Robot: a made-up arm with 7 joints. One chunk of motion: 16 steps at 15 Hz.
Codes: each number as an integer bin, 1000 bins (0 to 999) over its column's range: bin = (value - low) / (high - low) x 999, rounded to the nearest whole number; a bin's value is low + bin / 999 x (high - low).
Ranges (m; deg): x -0.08..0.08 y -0.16..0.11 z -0.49..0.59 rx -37..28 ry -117..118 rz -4..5
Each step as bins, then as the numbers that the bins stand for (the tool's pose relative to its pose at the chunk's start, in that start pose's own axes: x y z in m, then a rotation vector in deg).
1 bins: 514 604 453 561 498 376
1 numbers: 0.0023 0.0032 -0.0003 -0.50 0.15 -0.61
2 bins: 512 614 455 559 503 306
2 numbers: 0.0020 0.0059 0.0019 -0.63 1.32 -1.24
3 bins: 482 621 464 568 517 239
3 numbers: -0.0028 0.0078 0.0116 -0.04 4.62 -1.85
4 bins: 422 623 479 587 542 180
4 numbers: -0.0124 0.0084 0.0278 1.19 10.50 -2.38
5 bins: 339 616 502 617 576 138
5 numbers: -0.0257 0.0065 0.0527 3.15 18.50 -2.76
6 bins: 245 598 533 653 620 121
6 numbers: -0.0408 0.0016 0.0862 5.49 28.85 -2.91
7 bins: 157 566 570 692 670 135
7 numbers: -0.0549 -0.0070 0.1262 8.03 40.61 -2.78
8 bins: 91 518 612 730 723 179
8 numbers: -0.0654 -0.0200 0.1716 10.50 53.08 -2.39
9 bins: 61 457 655 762 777 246
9 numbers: -0.0702 -0.0365 0.2181 12.58 65.78 -1.78
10 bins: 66 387 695 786 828 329
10 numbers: -0.0694 -0.0554 0.2614 14.14 77.77 -1.04
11 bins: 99 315 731 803 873 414
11 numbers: -0.0641 -0.0749 0.3003 15.25 88.36 -0.27
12 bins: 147 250 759 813 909 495
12 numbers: -0.0565 -0.0924 0.3305 15.90 96.83 0.46
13 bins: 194 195 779 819 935 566
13 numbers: -0.0489 -0.1073 0.3522 16.29 102.94 1.10
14 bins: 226 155 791 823 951 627
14 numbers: -0.0438 -0.1181 0.3651 16.55 106.71 1.65
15 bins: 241 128 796 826 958 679
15 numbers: -0.0414 -0.1254 0.3705 16.74 108.36 2.12
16 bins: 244 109 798 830 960 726
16 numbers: -0.0409 -0.1305 0.3727 17.00 108.83 2.54
